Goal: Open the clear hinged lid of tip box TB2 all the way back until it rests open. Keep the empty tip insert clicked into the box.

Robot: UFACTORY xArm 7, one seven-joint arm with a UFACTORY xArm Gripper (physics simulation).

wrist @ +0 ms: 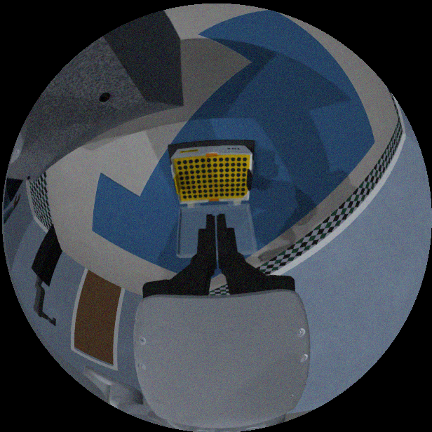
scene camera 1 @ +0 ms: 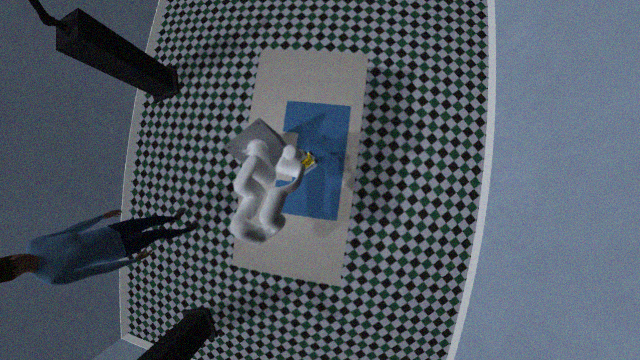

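Where they show: arm's base, origin of the base link: [scene camera 1: 257,148].
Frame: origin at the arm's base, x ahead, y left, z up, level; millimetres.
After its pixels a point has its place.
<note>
The tip box TB2 [wrist: 210,151] is a white box with a yellow tip insert [scene camera 1: 308,160] @[x 268, y -126, z -207 mm] [wrist: 212,177] full of empty round holes. The insert sits in the box, with an orange clip at each long side. The clear hinged lid [wrist: 190,232] is swung back from the box's near edge in the wrist view and lies out flat, away from the insert. My gripper [wrist: 215,224] is shut with nothing between its fingers. Its fingertips are over the lid, near the hinge side; whether they touch it I cannot tell. In the scene view the arm hides the gripper and most of the lid.
A dark holder [wrist: 177,147] frames the box on the blue mat [scene camera 1: 320,200] @[x 276, y -431, z -264 mm] [wrist: 125,215]. The mat lies on a pale table [scene camera 1: 310,75] @[x 440, y 541, z -267 mm]. A grey block [scene camera 1: 260,132] @[x 60, y 71, z 54 mm] [wrist: 75,105] stands beside the box. A person [scene camera 1: 80,252] stands past the table.
</note>
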